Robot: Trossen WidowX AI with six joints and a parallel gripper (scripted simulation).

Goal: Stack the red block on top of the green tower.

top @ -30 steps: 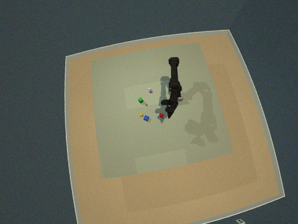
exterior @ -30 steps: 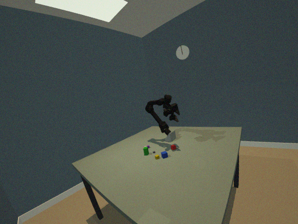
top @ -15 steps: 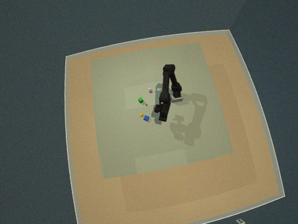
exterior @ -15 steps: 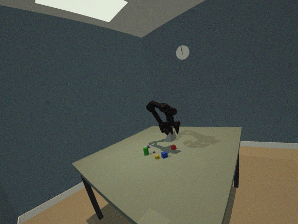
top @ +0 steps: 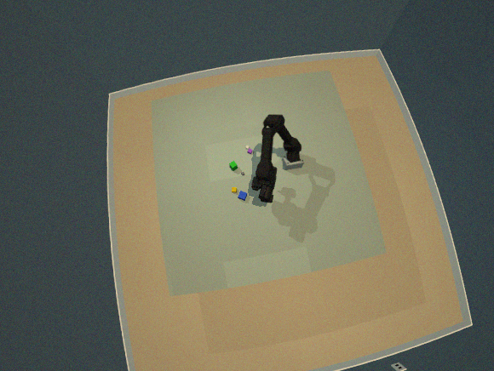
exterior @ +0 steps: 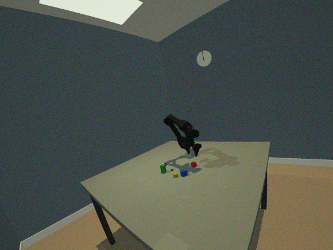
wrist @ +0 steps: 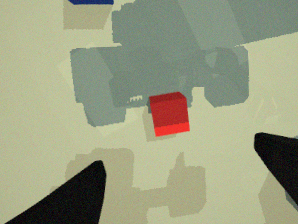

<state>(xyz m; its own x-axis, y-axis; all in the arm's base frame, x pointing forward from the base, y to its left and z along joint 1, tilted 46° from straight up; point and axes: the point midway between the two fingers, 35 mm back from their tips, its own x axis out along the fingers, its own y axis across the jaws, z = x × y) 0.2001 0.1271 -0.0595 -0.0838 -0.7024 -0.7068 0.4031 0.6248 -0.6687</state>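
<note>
Right now my gripper tip is 8 cm above the red block. From my gripper tip the other things lie so: blue block: 14 cm ahead, 8 cm below, 1 cm to the right; then small purple piece: 27 cm to the right, 9 cm below, 3 cm ahead; then small yellow block: 18 cm ahead, 8 cm below, 6 cm to the right.
</note>
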